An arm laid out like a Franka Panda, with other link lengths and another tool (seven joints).
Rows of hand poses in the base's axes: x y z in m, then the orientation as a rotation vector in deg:
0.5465, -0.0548, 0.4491, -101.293, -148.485, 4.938
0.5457, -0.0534, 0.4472, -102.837, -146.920, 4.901
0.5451, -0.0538, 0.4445, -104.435, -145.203, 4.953
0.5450, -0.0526, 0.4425, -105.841, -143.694, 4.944
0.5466, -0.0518, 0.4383, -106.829, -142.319, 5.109
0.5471, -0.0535, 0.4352, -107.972, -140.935, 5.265
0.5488, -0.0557, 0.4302, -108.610, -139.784, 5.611
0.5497, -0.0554, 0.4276, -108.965, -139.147, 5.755
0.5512, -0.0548, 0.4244, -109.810, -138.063, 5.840
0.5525, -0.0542, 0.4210, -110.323, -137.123, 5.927
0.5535, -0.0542, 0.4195, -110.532, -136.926, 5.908
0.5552, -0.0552, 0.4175, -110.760, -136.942, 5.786
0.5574, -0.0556, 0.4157, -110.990, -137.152, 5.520
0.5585, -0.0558, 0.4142, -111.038, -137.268, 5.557
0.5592, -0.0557, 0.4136, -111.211, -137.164, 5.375
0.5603, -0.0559, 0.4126, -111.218, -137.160, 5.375
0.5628, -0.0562, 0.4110, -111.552, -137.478, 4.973
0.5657, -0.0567, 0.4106, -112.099, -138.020, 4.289
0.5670, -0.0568, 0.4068, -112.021, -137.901, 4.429
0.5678, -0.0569, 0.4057, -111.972, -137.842, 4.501
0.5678, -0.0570, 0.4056, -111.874, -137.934, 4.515
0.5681, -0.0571, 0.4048, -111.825, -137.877, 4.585
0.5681, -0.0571, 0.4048, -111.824, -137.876, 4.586
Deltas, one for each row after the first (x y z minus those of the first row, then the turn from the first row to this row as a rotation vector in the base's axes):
-0.0008, 0.0014, -0.0019, 0.222, 0.300, -1.389
-0.0014, 0.0010, -0.0046, 0.429, 0.683, -2.870
-0.0015, 0.0022, -0.0066, 0.627, 0.981, -4.178
0.0001, 0.0030, -0.0108, 0.800, 1.445, -5.228
0.0006, 0.0013, -0.0139, 0.920, 1.819, -6.364
0.0023, -0.0009, -0.0189, 1.001, 2.357, -7.157
0.0032, -0.0006, -0.0215, 1.068, 2.635, -7.599
0.0047, 0.0000, -0.0247, 1.184, 2.921, -8.472
0.0060, 0.0006, -0.0281, 1.350, 3.284, -9.124
0.0070, 0.0006, -0.0296, 1.369, 3.293, -9.311
0.0087, -0.0004, -0.0316, 1.350, 3.118, -9.416
0.0109, -0.0008, -0.0334, 1.329, 2.769, -9.440
0.0120, -0.0010, -0.0349, 1.243, 2.682, -9.413
0.0127, -0.0009, -0.0355, 1.326, 2.594, -9.543
0.0138, -0.0011, -0.0365, 1.325, 2.592, -9.548
0.0163, -0.0014, -0.0381, 1.296, 2.072, -9.576
0.0192, -0.0019, -0.0385, 1.249, 1.196, -9.612
0.0205, -0.0020, -0.0423, 1.250, 1.362, -9.624
0.0213, -0.0021, -0.0434, 1.253, 1.451, -9.625
0.0213, -0.0022, -0.0435, 1.242, 1.450, -9.539
0.0216, -0.0023, -0.0443, 1.245, 1.537, -9.539
0.0216, -0.0023, -0.0443, 1.245, 1.538, -9.539

